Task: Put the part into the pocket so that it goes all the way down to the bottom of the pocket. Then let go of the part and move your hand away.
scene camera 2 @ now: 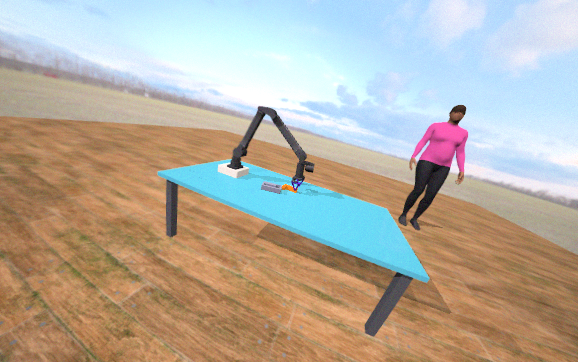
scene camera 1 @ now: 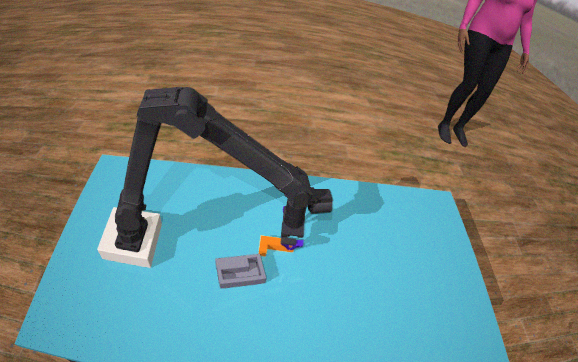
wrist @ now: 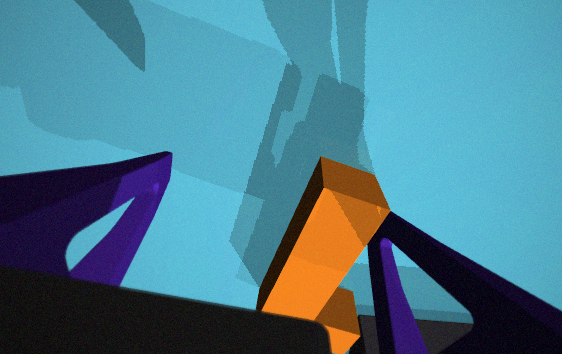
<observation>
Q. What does the orange part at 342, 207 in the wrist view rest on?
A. The table.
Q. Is the gripper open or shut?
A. Open.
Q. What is the gripper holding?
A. Nothing.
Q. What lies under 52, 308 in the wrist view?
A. The gripper.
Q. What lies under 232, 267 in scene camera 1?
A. A grey pocket block.
</observation>
